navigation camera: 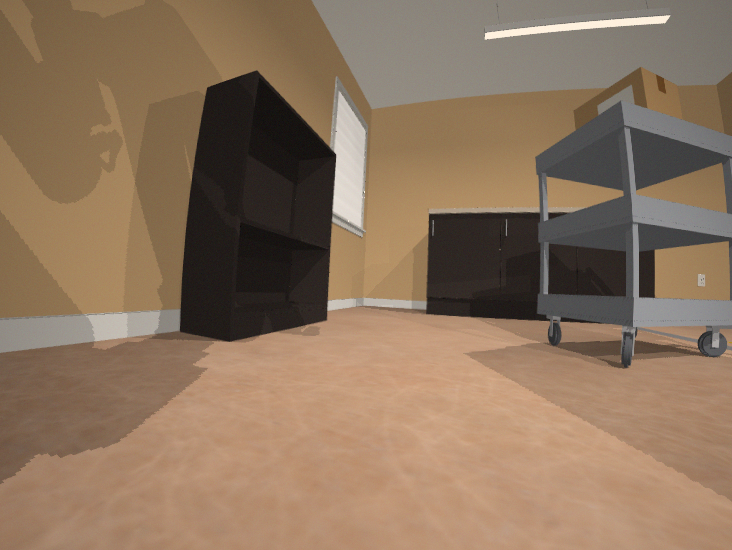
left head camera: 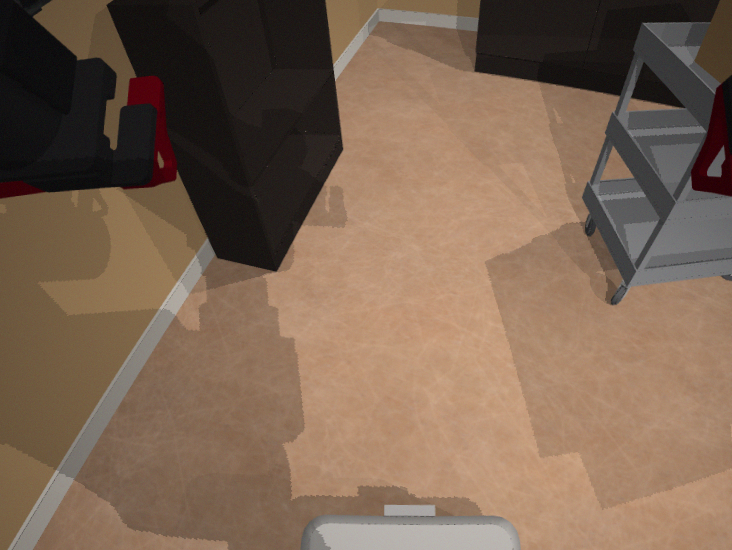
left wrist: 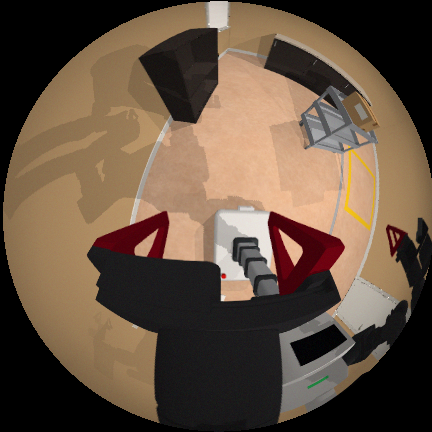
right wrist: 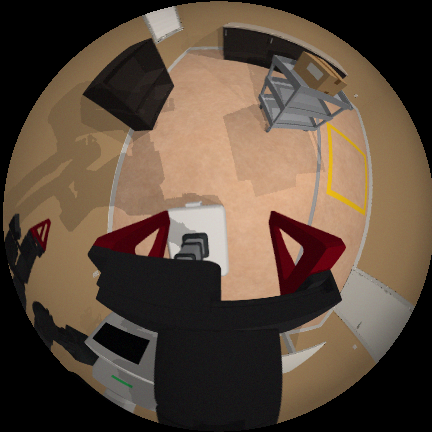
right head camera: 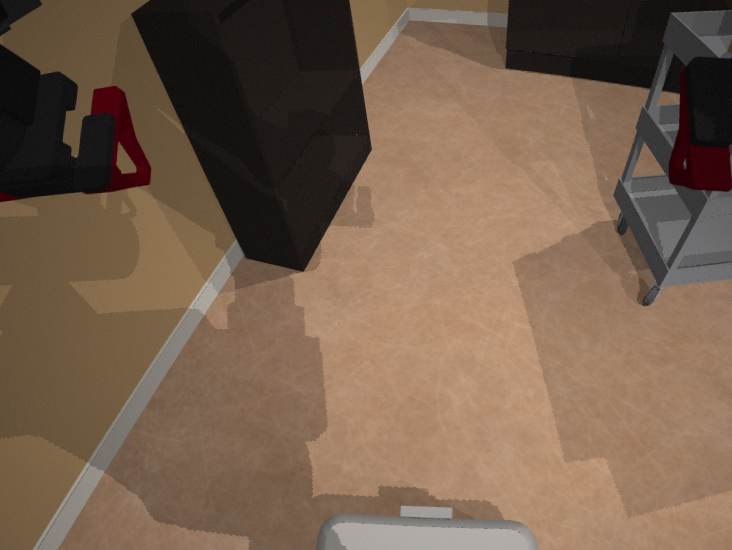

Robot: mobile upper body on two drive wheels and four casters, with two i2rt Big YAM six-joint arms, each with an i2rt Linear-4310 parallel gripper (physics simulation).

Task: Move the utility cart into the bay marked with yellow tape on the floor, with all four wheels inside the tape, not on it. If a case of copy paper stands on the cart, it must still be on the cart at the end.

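Frame: origin at the left arm's base, x ahead, y left, z up, level; centimetres.
Where they show: left gripper, fingertip midpoint: [left head camera: 114,176] [left wrist: 218,216] [right wrist: 46,221] [right head camera: 95,181]; right gripper, fingertip midpoint: [left wrist: 389,226] [right wrist: 218,215].
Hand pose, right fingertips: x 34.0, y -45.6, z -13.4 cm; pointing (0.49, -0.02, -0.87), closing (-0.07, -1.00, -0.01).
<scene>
After its pixels a point has its place.
The grey three-shelf utility cart [left head camera: 680,236] @(x 130.0, y -129.1, z -126.1 cm) [right head camera: 710,242] @(x 126.2, y -125.0, z -126.0 cm) [left wrist: 320,137] @(x 125.5, y -120.6, z -126.0 cm) [right wrist: 292,117] @(x 126.2, y -131.9, z -126.0 cm) [navigation camera: 680,227] @(x 110.6, y -124.0, z -95.2 cm) stands upright at the right, with a brown paper case [left wrist: 354,102] @(x 134.3, y -113.3, z -44.7 cm) [right wrist: 305,65] @(x 133.7, y -113.5, z -46.5 cm) [navigation camera: 659,94] @(x 115.2, y -127.0, z -42.6 cm) on its top shelf. The yellow tape bay [left wrist: 348,180] @(x 83.4, y -190.9, z -141.2 cm) [right wrist: 345,201] @(x 28.9, y -218.8, z -140.9 cm) lies on the floor to the right of and below the cart in the wrist views; the cart stands outside it. My left gripper [left wrist: 218,216] @(x 35.7, y 0.4, z -12.9 cm) [left head camera: 165,169] is open and empty. My right gripper [right wrist: 218,215] @(x 34.0, y -45.6, z -13.4 cm) [right head camera: 701,177] is open and empty, raised well apart from the cart, overlapping it in the head views.
A dark bookshelf [left head camera: 227,206] @(x 130.3, y 39.9, z -107.1 cm) [navigation camera: 207,236] @(x 131.1, y 42.4, z -102.8 cm) stands against the wall at the left. A low dark cabinet [left head camera: 532,35] @(x 262.6, y -94.5, z -111.1 cm) [navigation camera: 464,260] @(x 262.3, y -95.4, z -94.1 cm) stands at the far wall behind the cart. White baseboard [left head camera: 142,348] @(x 88.1, y 71.8, z -134.9 cm) runs along the left wall. My white base [left head camera: 408,535] @(x 27.4, y -22.1, z -115.0 cm) shows at the bottom.
</scene>
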